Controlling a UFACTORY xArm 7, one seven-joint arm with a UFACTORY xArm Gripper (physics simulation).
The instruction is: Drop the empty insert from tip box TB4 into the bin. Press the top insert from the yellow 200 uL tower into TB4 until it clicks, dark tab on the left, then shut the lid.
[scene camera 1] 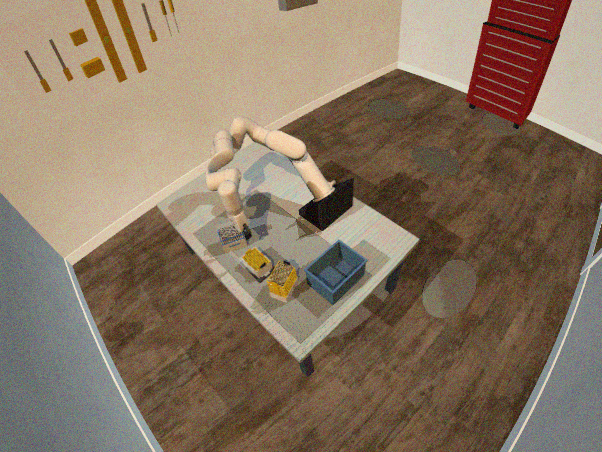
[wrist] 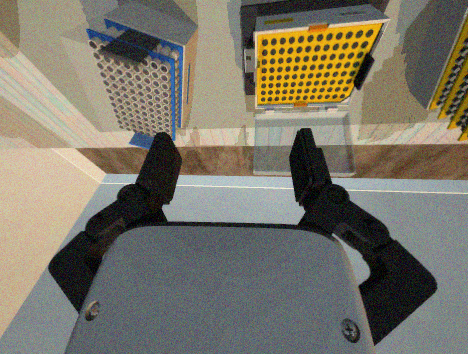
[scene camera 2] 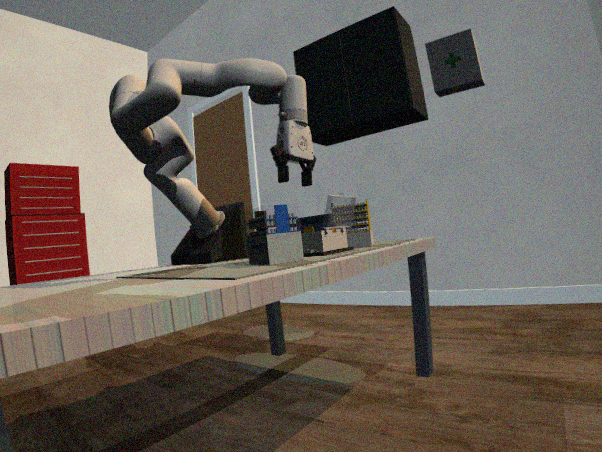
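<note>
Tip box TB4 stands between two tip towers. Its clear lid is open. A yellow insert with empty holes sits in the box; a dark piece shows at its right edge in the wrist view. The yellow tower holds stacked inserts with tips. The blue bin stands beyond it and does not show in the wrist view. My gripper is open and empty, high above the table near the blue tower.
The blue tower with tips stands on the other side of TB4, near the table edge. A black block stands at the arm's base. A red tool cabinet stands away from the table.
</note>
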